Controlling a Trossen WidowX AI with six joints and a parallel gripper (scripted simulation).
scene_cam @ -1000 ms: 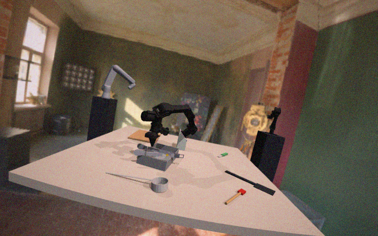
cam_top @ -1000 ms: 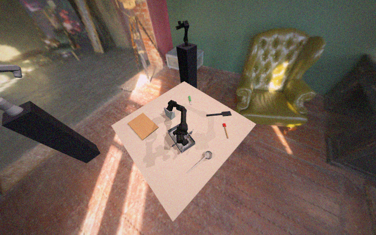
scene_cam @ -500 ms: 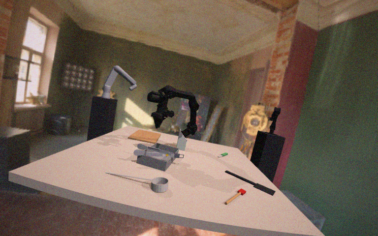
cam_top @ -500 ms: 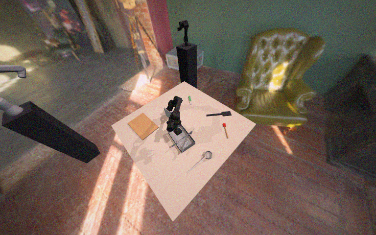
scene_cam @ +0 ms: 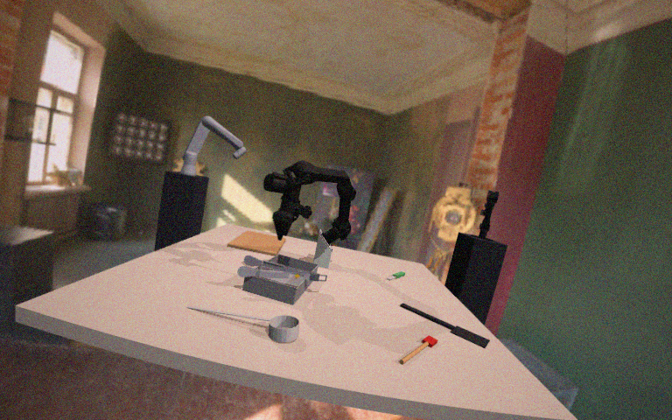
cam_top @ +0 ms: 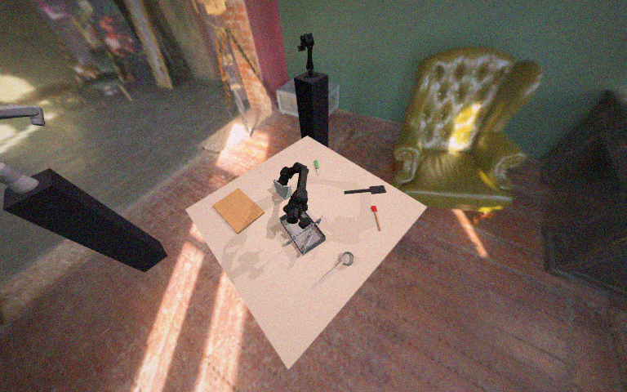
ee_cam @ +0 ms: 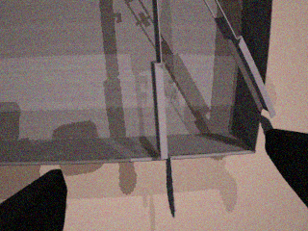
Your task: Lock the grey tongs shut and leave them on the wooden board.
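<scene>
The flat tong arm lies 10 cm below my gripper tip, 2 cm ahead of it and 1 cm to the left of it. Round my gripper tip: black spatula: 62 cm to the left, 17 cm below, 11 cm ahead; then wooden board: 52 cm behind, 17 cm to the right, 17 cm below; then grey roasting tin: 15 cm below, 3 cm to the left, 2 cm behind.
</scene>
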